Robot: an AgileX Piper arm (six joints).
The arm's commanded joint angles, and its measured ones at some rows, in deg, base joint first. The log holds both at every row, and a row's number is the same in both.
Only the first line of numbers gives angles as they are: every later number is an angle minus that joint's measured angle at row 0.
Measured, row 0:
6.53, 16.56, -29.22, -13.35, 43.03, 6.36
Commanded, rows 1 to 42:
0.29, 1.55, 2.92, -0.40, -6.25, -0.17
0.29, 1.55, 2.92, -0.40, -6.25, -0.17
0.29, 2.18, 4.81, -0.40, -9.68, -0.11
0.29, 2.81, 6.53, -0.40, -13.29, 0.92
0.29, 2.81, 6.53, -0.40, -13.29, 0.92
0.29, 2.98, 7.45, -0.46, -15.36, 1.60
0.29, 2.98, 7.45, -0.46, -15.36, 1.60
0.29, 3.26, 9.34, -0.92, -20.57, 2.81
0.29, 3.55, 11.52, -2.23, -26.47, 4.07
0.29, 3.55, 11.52, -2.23, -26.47, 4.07
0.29, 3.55, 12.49, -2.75, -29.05, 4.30
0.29, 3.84, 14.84, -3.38, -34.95, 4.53
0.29, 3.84, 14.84, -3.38, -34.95, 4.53
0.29, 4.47, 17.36, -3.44, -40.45, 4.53
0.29, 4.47, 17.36, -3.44, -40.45, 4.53
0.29, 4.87, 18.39, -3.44, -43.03, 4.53
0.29, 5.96, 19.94, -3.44, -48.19, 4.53
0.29, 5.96, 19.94, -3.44, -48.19, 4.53
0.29, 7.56, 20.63, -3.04, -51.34, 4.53
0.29, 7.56, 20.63, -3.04, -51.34, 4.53
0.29, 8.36, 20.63, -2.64, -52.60, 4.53
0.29, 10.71, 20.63, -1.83, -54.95, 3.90
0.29, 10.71, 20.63, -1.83, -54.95, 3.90
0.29, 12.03, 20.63, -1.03, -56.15, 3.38
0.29, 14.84, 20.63, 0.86, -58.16, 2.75
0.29, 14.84, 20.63, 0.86, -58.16, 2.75
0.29, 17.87, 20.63, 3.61, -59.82, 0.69
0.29, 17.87, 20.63, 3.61, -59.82, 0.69
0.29, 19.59, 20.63, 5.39, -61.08, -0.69
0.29, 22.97, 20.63, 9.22, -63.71, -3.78
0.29, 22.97, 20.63, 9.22, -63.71, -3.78
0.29, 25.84, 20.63, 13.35, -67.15, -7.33
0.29, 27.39, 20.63, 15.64, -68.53, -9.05
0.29, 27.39, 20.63, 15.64, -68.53, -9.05
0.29, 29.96, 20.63, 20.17, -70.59, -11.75
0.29, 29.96, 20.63, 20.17, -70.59, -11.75
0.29, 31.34, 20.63, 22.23, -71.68, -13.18
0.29, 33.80, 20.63, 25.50, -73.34, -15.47
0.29, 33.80, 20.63, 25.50, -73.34, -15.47
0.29, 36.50, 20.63, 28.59, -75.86, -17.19
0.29, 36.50, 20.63, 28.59, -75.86, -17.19
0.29, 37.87, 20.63, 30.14, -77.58, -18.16
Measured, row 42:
0.00, 35.98, 20.63, 27.10, -74.03, -15.81
